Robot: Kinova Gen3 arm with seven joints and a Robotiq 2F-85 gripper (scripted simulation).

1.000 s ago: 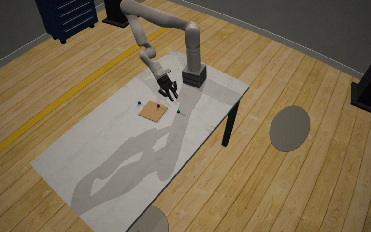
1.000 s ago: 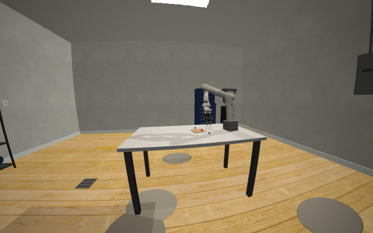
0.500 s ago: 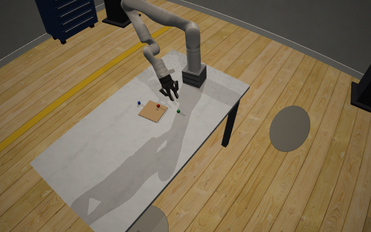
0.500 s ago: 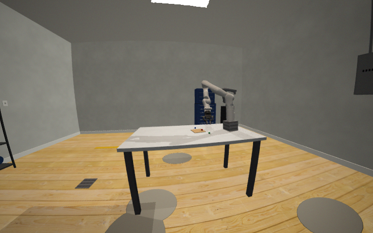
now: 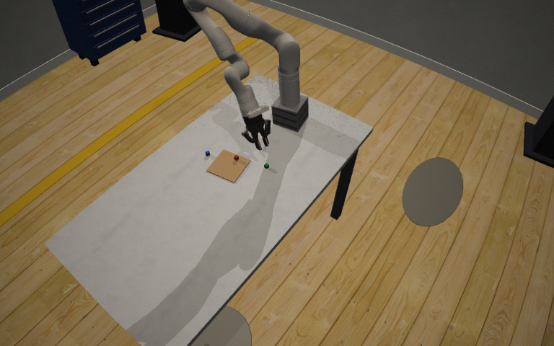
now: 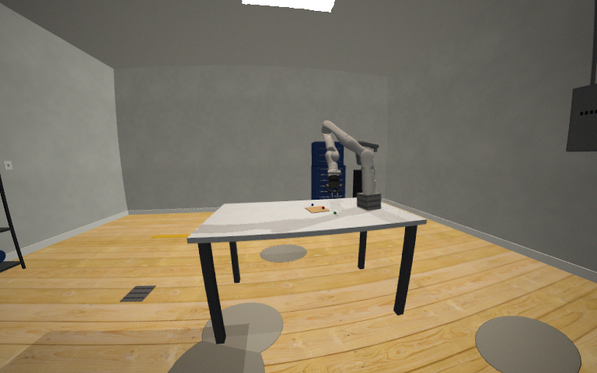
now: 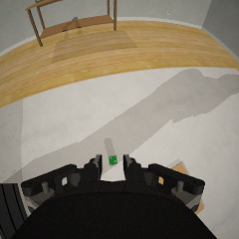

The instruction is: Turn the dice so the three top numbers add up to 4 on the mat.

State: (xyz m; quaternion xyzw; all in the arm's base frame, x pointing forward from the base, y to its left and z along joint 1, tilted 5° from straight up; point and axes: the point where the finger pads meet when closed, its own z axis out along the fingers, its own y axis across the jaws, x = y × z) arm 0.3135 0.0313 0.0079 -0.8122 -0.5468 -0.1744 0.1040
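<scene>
The green die lies 11 cm below my hand, 3 cm to the left of it and 1 cm ahead of it. Also, from my hand: blue die 24 cm to the right, 11 cm below, 7 cm ahead; tan mat 12 cm to the right, 12 cm below, 8 cm ahead; red die 11 cm to the right, 11 cm below, 3 cm ahead.
</scene>
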